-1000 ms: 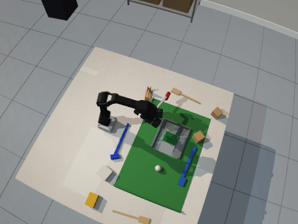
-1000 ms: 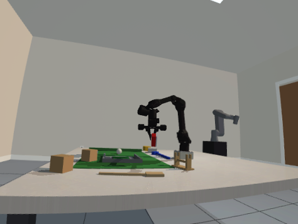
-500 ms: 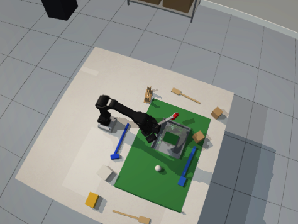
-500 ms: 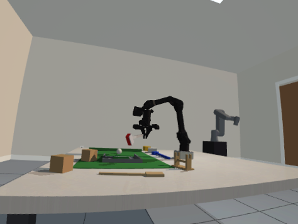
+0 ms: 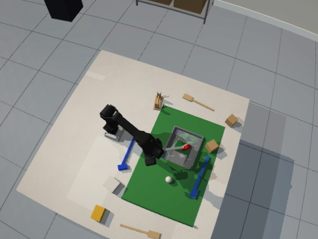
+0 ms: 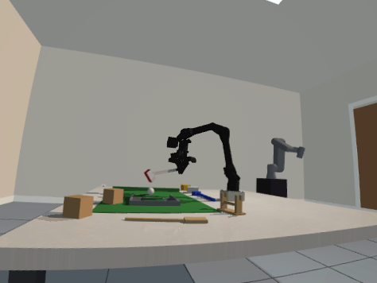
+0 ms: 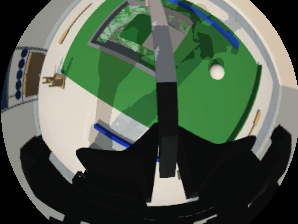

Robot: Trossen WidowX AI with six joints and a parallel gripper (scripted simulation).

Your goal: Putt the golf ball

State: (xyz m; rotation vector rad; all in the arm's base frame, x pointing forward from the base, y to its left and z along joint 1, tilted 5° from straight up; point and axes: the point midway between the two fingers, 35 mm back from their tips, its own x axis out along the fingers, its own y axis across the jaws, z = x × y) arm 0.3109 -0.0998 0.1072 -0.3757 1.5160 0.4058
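Now: the red putter 10 cm ahead of my gripper tip, 6 cm to the left of it and 1 cm above it. Round my gripper tip: white golf ball 16 cm ahead, 11 cm below, 9 cm to the right; green mat 17 cm ahead, 14 cm below, 5 cm to the left; white block 24 cm to the right, 18 cm behind, 12 cm below.
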